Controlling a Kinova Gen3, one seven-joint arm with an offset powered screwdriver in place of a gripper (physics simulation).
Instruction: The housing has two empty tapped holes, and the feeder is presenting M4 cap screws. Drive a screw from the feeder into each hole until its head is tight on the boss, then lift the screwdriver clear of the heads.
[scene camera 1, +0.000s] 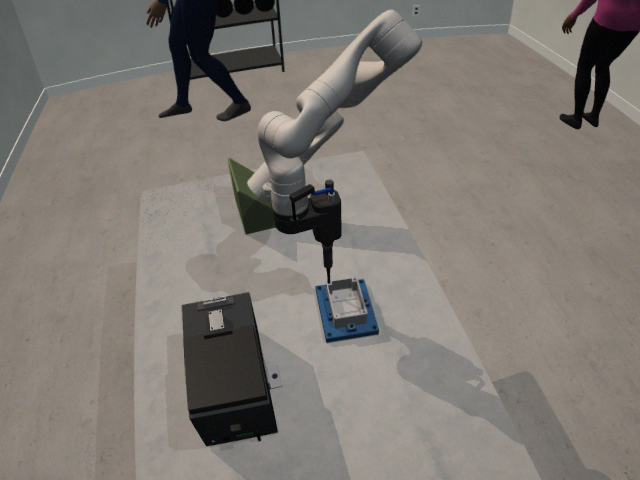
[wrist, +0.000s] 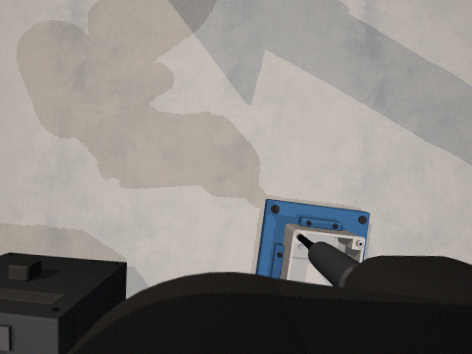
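Observation:
The black screwdriver (scene camera 1: 328, 281) (wrist: 300, 236) points down, with its tip at the rear left corner of the pale housing (scene camera 1: 349, 320) (wrist: 289, 252). The tip covers that corner's boss, so a screw or hole there is hidden, and I cannot tell whether the tip touches it. The housing sits in the blue fixture (scene camera 1: 338, 334) (wrist: 292, 210). In the wrist view, a boss (wrist: 359, 243) with a small dark centre shows at another corner. The dark box-shaped feeder (scene camera 1: 222, 369) (wrist: 95, 273) stands to the left. Screws at its outlet are too small to make out.
A small light plate with a dark spot (scene camera 1: 274, 376) sticks out from the feeder's right side. A green wedge-shaped base (scene camera 1: 256, 211) stands behind, under the arm. Two people (scene camera 1: 193, 49) (scene camera 1: 594, 62) and a black shelf rack (scene camera 1: 282, 49) are at the back.

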